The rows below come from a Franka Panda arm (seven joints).
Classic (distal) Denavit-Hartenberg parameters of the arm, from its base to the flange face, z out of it. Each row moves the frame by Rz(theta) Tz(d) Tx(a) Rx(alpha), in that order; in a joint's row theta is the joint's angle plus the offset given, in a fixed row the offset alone. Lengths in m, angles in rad.
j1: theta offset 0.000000  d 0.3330  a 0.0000  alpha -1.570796
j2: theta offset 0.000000  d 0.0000  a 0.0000  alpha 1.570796
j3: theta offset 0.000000  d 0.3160  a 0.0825  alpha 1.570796
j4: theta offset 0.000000  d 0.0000  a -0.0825  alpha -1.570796
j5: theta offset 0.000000  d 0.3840  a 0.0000  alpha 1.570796
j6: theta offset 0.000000  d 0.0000  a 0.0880  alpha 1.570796
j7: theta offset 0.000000  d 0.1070  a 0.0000  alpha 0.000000
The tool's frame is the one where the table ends.
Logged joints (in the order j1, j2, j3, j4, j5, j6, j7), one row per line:
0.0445 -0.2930 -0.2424 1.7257 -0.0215 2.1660 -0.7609
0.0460 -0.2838 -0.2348 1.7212 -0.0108 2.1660 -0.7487
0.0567 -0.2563 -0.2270 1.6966 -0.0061 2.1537 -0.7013
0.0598 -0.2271 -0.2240 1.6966 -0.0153 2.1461 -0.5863
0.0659 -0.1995 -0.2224 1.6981 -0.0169 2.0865 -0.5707
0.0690 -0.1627 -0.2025 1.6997 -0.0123 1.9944 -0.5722
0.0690 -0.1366 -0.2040 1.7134 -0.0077 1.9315 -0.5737
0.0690 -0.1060 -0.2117 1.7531 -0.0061 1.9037 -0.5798
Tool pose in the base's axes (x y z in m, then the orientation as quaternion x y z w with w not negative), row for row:
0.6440 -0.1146 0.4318 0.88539 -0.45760 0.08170 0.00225
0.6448 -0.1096 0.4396 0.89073 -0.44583 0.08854 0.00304
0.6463 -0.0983 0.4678 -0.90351 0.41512 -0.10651 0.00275
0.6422 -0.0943 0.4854 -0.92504 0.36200 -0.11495 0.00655
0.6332 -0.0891 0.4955 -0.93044 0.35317 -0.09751 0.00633
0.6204 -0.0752 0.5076 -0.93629 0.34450 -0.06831 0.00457
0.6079 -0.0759 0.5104 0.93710 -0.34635 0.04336 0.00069
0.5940 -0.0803 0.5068 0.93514 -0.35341 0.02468 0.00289
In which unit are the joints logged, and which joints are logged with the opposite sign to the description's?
The joints are logged in radians. Opposite sign: j2, j4, j5, j7.
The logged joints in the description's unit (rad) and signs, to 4 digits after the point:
0.0445 0.2930 -0.2424 -1.7257 0.0215 2.1660 0.7609
0.0460 0.2838 -0.2348 -1.7212 0.0108 2.1660 0.7487
0.0567 0.2563 -0.2270 -1.6966 0.0061 2.1537 0.7013
0.0598 0.2271 -0.2240 -1.6966 0.0153 2.1461 0.5863
0.0659 0.1995 -0.2224 -1.6981 0.0169 2.0865 0.5707
0.0690 0.1627 -0.2025 -1.6997 0.0123 1.9944 0.5722
0.0690 0.1366 -0.2040 -1.7134 0.0077 1.9315 0.5737
0.0690 0.1060 -0.2117 -1.7531 0.0061 1.9037 0.5798

